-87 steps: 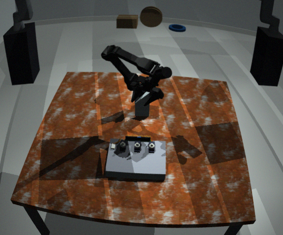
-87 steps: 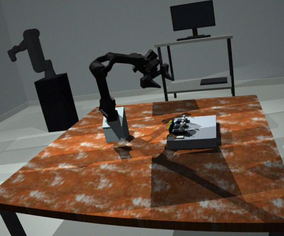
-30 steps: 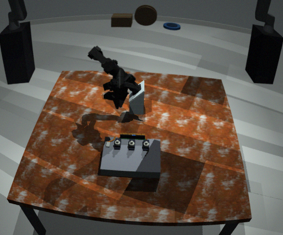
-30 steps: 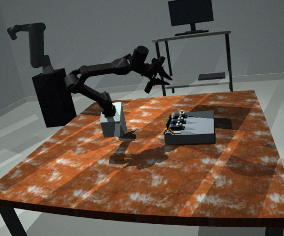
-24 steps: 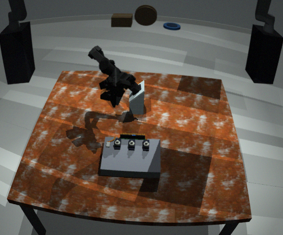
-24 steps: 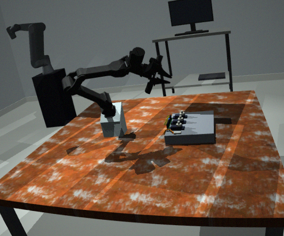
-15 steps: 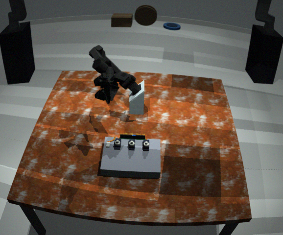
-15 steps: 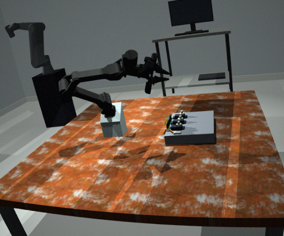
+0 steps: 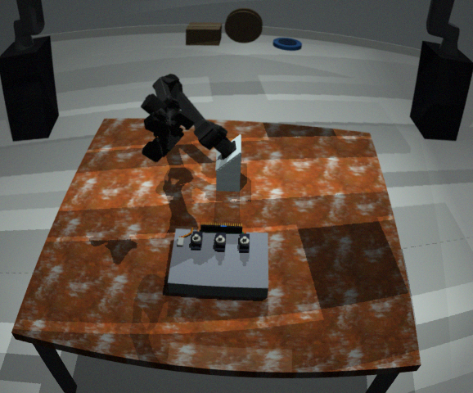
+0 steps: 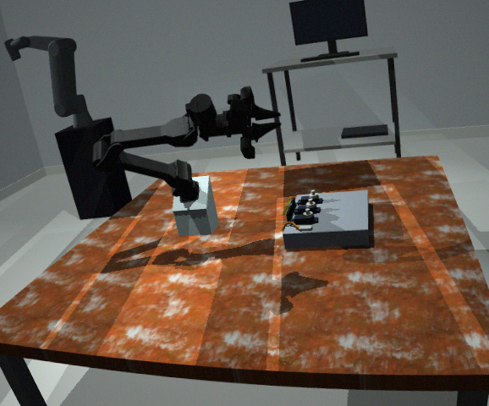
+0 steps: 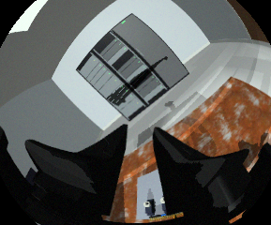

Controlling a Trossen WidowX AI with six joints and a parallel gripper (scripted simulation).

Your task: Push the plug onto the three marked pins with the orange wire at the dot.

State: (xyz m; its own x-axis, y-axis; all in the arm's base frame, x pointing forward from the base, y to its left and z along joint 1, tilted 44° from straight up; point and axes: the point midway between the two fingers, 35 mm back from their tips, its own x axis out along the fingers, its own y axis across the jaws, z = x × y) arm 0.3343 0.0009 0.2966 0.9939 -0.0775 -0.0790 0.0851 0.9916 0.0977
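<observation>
My gripper tip is now 300 mm above the blue band, 170 mm to the right of it and 20 mm past it. From my gripper tip the other things lie so: grey printed holder: 350 mm below, 150 mm to the left, 130 mm ahead.
</observation>
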